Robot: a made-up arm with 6 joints. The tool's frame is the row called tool. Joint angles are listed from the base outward.
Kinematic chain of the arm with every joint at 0, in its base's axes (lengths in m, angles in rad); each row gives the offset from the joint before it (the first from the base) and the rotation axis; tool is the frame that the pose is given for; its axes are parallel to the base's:
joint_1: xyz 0 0 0.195 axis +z
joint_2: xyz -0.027 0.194 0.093 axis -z
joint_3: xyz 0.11 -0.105 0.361 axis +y
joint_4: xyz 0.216 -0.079 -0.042 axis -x
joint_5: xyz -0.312 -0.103 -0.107 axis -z
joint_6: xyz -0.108 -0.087 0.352 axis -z
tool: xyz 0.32 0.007 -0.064
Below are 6 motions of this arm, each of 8 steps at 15 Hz.
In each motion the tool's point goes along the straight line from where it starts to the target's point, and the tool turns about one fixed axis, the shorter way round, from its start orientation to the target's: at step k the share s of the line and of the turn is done. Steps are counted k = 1, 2, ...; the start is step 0. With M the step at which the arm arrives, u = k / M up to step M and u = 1 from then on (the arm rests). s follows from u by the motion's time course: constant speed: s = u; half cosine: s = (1 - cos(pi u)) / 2; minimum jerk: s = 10 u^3 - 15 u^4 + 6 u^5.
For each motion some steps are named. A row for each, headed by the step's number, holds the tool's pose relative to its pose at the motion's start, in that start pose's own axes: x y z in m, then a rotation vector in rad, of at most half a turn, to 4 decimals.
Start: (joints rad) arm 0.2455 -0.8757 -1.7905 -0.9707 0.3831 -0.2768
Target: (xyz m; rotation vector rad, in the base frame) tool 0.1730 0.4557 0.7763 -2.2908 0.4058 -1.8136
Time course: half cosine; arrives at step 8
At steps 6, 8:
6: -0.0191 0.0250 -0.3196 0.8194 -0.2572 0.0437
8: -0.0224 0.0293 -0.3744 0.9600 -0.3014 0.0512

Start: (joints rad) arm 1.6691 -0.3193 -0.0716 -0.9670 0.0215 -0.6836
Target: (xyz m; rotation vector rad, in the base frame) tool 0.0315 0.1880 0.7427 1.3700 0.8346 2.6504
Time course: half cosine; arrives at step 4
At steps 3, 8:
3: 0.0019 0.0327 -0.0094 0.1521 -0.0060 0.2798
8: 0.0022 0.0383 -0.0110 0.1781 -0.0071 0.3278

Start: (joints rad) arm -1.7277 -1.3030 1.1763 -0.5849 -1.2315 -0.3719
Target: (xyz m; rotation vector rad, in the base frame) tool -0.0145 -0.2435 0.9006 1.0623 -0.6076 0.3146
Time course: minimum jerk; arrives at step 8
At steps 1, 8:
1: -0.0033 0.0040 -0.0025 -0.0064 -0.0114 0.0021
8: -0.2056 0.2497 -0.1545 -0.3963 -0.7086 0.1292

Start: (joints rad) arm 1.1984 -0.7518 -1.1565 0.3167 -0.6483 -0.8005
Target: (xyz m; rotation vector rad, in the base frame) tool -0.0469 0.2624 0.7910 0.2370 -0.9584 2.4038
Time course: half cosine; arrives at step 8
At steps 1, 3, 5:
1: -0.0038 -0.0098 -0.0049 0.0153 0.0069 -0.0224
3: -0.0304 -0.0793 -0.0399 0.1240 0.0560 -0.1819
5: -0.0682 -0.1776 -0.0895 0.2778 0.1253 -0.4073

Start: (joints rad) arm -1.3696 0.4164 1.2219 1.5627 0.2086 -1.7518
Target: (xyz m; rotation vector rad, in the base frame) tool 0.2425 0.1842 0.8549 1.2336 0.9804 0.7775
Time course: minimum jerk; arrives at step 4
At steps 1, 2, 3, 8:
1: -0.0044 0.0058 0.0034 0.0009 -0.0198 0.0197
2: -0.0212 0.0280 0.0166 0.0045 -0.0957 0.0950
3: -0.0380 0.0503 0.0297 0.0081 -0.1716 0.1703
8: -0.0423 0.0561 0.0332 0.0090 -0.1914 0.1900

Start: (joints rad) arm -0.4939 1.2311 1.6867 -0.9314 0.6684 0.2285
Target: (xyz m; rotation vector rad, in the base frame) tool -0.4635 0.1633 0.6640 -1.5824 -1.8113 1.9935
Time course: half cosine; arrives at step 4
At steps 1, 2, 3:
1: -0.0185 0.0177 0.0160 -0.0447 -0.0313 0.0112
2: -0.0631 0.0603 0.0548 -0.1527 -0.1070 0.0383
3: -0.1077 0.1030 0.0935 -0.2606 -0.1826 0.0653

